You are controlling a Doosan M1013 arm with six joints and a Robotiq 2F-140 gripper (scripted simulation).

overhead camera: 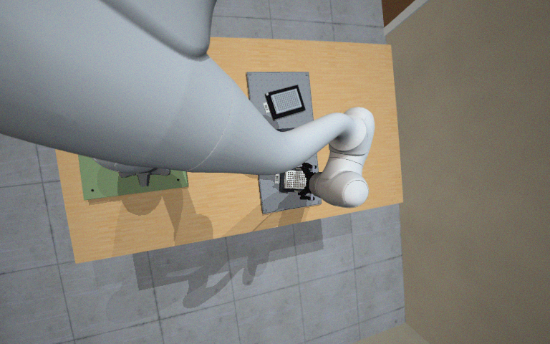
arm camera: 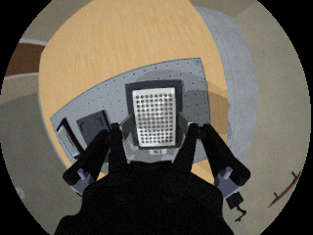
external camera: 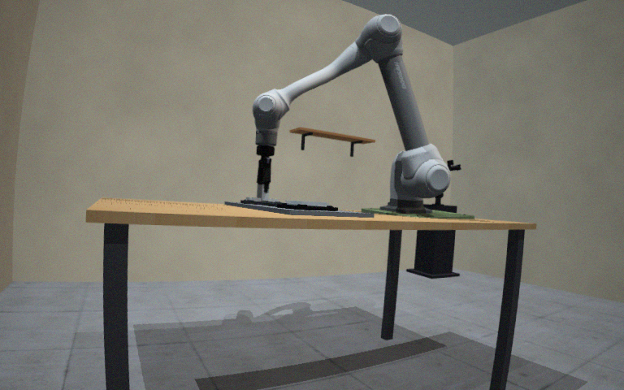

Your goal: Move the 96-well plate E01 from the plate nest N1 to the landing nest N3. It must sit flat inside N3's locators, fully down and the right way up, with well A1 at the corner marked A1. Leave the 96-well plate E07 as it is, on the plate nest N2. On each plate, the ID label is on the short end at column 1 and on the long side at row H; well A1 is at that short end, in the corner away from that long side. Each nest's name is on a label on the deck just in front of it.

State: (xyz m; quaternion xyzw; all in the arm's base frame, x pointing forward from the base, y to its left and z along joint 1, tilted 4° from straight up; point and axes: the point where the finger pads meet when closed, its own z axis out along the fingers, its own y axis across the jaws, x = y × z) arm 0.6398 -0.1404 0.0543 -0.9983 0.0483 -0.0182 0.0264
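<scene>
The 96-well plate is 2 cm below my hand. Also, from my hand: label (10 cm behind, 1 cm to the left, 4 cm below); then nest (4 cm behind, 18 cm to the left, 3 cm below).
</scene>
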